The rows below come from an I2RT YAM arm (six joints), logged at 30 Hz.
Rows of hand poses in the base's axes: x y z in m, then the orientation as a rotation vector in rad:
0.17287 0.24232 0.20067 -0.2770 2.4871 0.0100
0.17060 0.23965 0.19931 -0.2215 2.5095 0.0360
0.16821 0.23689 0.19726 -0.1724 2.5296 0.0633
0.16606 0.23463 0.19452 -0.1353 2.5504 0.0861
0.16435 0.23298 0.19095 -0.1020 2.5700 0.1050
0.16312 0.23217 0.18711 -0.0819 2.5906 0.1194
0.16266 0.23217 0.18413 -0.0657 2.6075 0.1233
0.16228 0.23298 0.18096 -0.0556 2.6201 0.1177
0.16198 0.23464 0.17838 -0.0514 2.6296 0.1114
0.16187 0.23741 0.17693 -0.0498 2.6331 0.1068
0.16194 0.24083 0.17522 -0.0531 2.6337 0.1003
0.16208 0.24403 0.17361 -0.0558 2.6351 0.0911
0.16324 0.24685 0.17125 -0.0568 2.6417 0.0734
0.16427 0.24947 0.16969 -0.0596 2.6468 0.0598
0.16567 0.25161 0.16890 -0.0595 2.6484 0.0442
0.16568 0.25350 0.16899 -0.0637 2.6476 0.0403
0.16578 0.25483 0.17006 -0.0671 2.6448 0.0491
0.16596 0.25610 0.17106 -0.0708 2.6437 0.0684
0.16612 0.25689 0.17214 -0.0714 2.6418 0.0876
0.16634 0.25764 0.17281 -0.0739 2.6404 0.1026
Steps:
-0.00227 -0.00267 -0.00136 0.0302 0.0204 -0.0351
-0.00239 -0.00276 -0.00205 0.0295 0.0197 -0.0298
-0.00215 -0.00226 -0.00274 0.0232 0.0213 -0.0220
-0.00171 -0.00165 -0.00357 0.0194 0.0204 -0.0199
-0.00123 -0.00081 -0.00384 0.0132 0.0215 -0.0112
-0.00046 0.00000 -0.00298 0.0050 0.0173 -0.0105
-0.00038 0.00081 -0.00317 -0.0027 0.0124 -0.0080
-0.00030 0.00166 -0.00258 -0.0041 0.0092 -0.0040
-0.00011 0.00277 -0.00145 -0.0031 0.0033 -0.0019
0.00007 0.00342 -0.00171 -0.0052 0.0003 0.0012
0.00014 0.00320 -0.00161 -0.0071 0.0010 0.0002
0.00116 0.00282 -0.00236 -0.0130 0.0059 -0.0025
0.00103 0.00262 -0.00156 -0.0103 0.0046 -0.0004
0.00140 0.00214 -0.00079 -0.0111 0.0011 -0.0029
0.00001 0.00189 0.00009 -0.0035 -0.0009 0.0023
0.00010 0.00133 0.00107 0.0057 -0.0025 0.0040
0.00018 0.00127 0.00100 0.0131 -0.0004 0.0061
0.00016 0.00079 0.00108 0.0136 -0.0011 0.0039
0.00022 0.00075 0.00067 0.0102 -0.0007 0.0045

